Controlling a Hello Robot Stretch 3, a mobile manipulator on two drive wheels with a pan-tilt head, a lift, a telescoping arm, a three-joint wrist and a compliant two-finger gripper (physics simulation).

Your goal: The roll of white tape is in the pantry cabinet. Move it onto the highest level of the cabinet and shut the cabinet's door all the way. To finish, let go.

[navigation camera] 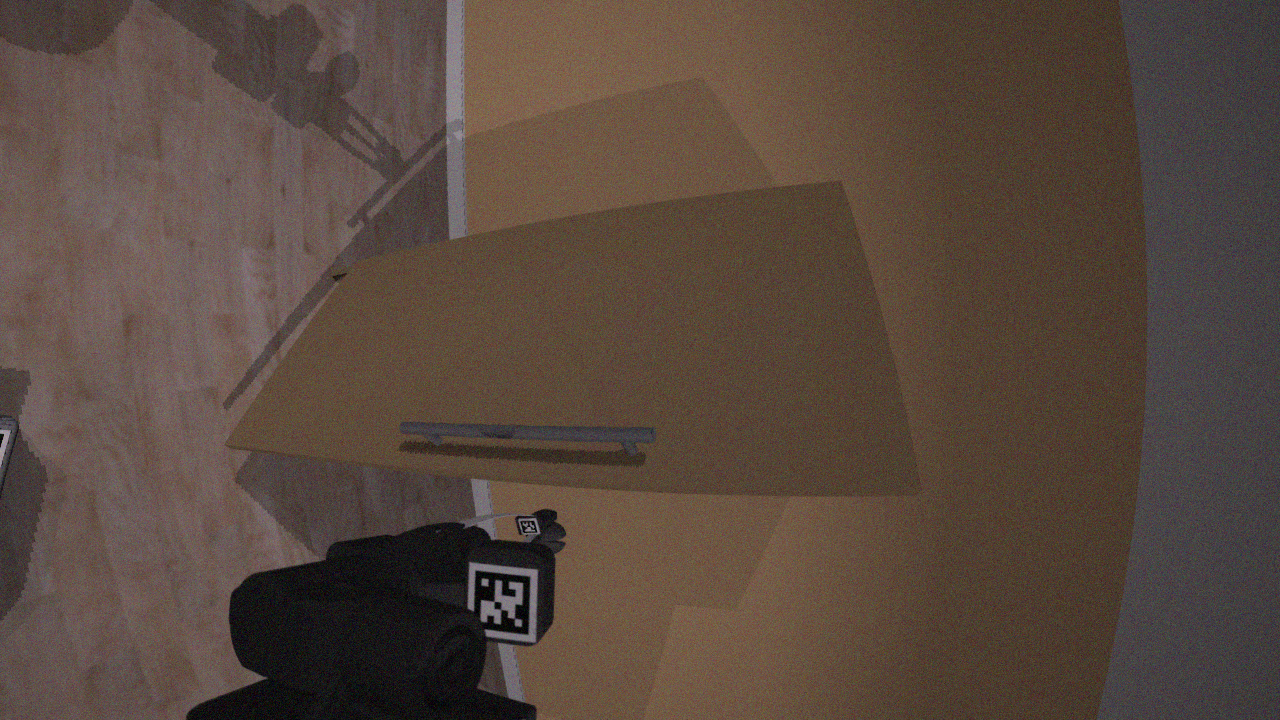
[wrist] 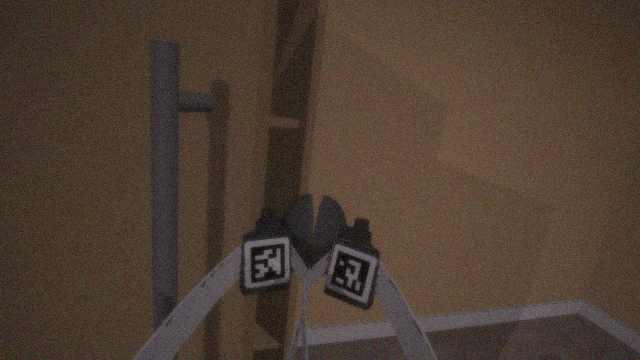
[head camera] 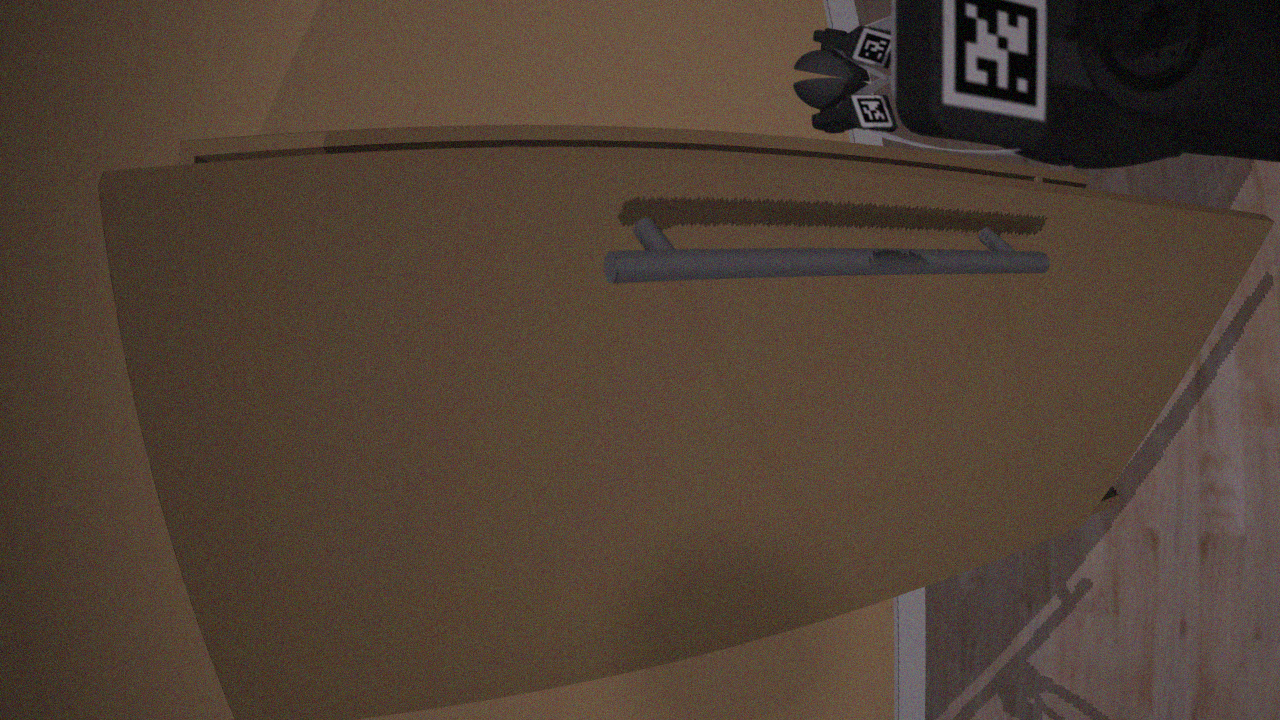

Labels:
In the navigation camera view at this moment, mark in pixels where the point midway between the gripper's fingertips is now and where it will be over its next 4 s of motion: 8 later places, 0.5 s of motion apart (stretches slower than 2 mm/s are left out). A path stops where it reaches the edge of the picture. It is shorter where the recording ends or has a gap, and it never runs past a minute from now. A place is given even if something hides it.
My gripper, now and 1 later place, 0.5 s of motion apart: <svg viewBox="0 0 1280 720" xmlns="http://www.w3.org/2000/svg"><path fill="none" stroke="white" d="M554 535L549 588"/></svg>

